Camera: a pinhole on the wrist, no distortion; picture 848 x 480 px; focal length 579.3 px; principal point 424.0 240.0 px. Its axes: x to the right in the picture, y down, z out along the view. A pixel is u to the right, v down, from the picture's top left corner.
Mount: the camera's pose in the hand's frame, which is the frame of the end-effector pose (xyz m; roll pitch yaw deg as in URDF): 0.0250 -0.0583 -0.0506 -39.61 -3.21 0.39
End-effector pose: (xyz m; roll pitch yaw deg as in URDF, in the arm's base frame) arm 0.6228 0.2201 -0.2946 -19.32 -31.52 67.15
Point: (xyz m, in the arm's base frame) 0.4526 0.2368 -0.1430
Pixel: 475 170
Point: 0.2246 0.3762 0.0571
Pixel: 599 217
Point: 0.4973 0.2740 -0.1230
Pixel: 598 154
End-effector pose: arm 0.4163 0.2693 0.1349 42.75 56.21 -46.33
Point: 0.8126 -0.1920 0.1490
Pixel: 755 259
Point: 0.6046 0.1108 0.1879
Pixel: 576 344
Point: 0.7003 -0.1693 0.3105
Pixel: 564 190
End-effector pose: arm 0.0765 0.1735 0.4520 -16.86 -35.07 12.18
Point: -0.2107 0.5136 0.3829
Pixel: 141 459
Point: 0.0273 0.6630 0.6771
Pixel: 601 406
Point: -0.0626 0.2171 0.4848
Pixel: 130 140
